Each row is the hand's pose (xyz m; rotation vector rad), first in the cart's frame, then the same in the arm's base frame.
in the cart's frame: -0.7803 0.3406 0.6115 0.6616 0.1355 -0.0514
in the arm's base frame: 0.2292 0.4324 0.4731 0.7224 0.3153 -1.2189
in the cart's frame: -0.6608 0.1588 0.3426 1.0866 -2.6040 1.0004
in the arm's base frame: 0.0201 0.3244 0.2197 -0.0661 -2.2230 0.2956
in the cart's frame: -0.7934 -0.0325 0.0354 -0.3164 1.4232 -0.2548
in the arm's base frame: -0.3134 0.4218 0.0527 0.4761 2.0425 -0.9940
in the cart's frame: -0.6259 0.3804 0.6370 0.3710 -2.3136 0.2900
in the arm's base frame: 0.3342 0.3241 0.4154 -0.6309 -1.6989 -0.3661
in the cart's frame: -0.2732 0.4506 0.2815 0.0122 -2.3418 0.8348
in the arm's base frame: 0.3919 0.1933 -0.0696 -0.7540 -1.5340 0.1768
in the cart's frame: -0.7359 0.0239 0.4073 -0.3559 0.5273 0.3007
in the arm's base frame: -0.0955 0.2917 0.3363 0.1076 1.1553 -0.5910
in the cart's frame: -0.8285 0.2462 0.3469 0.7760 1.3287 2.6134
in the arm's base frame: 0.0266 0.5017 0.2851 1.6913 0.5896 1.6747
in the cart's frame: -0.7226 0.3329 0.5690 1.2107 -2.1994 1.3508
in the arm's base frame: 0.2291 0.3959 0.4109 0.2625 -1.9579 0.4453
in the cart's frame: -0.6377 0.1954 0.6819 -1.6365 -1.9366 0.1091
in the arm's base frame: 0.1948 0.2209 0.4949 -2.0625 -0.5787 0.0599
